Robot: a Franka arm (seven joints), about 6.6 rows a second.
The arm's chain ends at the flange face. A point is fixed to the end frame.
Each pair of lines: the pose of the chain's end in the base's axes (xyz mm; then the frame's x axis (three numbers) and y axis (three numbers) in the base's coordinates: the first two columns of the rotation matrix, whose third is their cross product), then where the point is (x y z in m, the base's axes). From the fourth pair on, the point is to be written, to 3 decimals.
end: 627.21 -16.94 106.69 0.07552 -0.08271 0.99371 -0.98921 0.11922 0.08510
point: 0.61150 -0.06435 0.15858
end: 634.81 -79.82 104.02 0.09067 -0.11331 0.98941 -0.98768 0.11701 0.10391
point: 0.61986 -0.12880 0.15466
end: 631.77 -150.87 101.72 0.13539 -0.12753 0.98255 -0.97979 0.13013 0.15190
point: 0.61847 -0.20028 0.15240
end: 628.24 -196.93 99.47 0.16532 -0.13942 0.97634 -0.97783 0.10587 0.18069
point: 0.617 -0.247 0.150
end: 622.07 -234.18 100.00 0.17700 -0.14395 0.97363 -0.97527 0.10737 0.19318
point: 0.612 -0.285 0.150
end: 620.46 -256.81 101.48 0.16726 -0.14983 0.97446 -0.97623 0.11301 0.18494
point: 0.609 -0.308 0.151
